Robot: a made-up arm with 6 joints. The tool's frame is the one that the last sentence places.
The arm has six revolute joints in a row. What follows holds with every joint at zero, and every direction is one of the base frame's. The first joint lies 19 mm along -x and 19 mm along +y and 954 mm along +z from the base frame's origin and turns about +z. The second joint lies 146 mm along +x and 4 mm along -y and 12 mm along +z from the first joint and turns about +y. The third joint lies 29 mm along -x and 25 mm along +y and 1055 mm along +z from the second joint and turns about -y. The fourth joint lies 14 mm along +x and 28 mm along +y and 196 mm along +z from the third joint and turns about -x. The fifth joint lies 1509 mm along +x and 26 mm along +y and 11 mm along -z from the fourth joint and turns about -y. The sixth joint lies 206 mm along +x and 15 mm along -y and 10 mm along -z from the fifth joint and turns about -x. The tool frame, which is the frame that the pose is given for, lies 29 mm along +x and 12 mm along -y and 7 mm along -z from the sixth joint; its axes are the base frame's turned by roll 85.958, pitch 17.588 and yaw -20.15 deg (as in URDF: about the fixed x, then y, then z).
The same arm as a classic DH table. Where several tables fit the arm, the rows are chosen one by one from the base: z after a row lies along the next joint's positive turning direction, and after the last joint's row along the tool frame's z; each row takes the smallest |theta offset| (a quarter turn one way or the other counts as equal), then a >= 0, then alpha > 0; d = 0 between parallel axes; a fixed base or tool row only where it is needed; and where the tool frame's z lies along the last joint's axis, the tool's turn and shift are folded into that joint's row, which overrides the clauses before.
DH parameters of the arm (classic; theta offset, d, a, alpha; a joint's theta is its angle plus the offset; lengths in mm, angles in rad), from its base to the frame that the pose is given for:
base (fixed): -0.7854 0 -26.9 0
joint 1: 0.7854 966 146 -1.5708
joint 2: 1.5433 0 -1055.4 3.1416
joint 3: -0.0275 -49 -196 1.5708
joint 4: 0 -1523 11 -1.5708
joint 5: 0 -11 10 1.5708
joint 6: 0.0711 -238.9 7.8 -1.2412
tool (fixed): 1.2401 12.1 0 0

